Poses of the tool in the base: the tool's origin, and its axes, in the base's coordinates. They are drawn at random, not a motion.
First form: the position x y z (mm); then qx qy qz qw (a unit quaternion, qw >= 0).
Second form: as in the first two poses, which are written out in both.
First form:
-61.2 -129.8 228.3 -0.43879 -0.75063 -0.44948 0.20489
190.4 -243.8 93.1 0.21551 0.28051 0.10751 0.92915
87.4 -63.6 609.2 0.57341 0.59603 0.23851 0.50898
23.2 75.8 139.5 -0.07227 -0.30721 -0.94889 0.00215
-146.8 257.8 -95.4 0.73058 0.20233 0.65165 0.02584
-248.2 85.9 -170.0 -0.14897 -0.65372 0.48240 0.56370
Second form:
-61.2 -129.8 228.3 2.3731 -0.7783 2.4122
190.4 -243.8 93.1 0.5511 0.4949 0.3730
87.4 -63.6 609.2 1.9719 0.3397 1.3833
23.2 75.8 139.5 0.6290 -0.1389 3.1009
-146.8 257.8 -95.4 2.0308 -1.2277 1.3648
-248.2 85.9 -170.0 -1.4451 -0.6351 1.9797

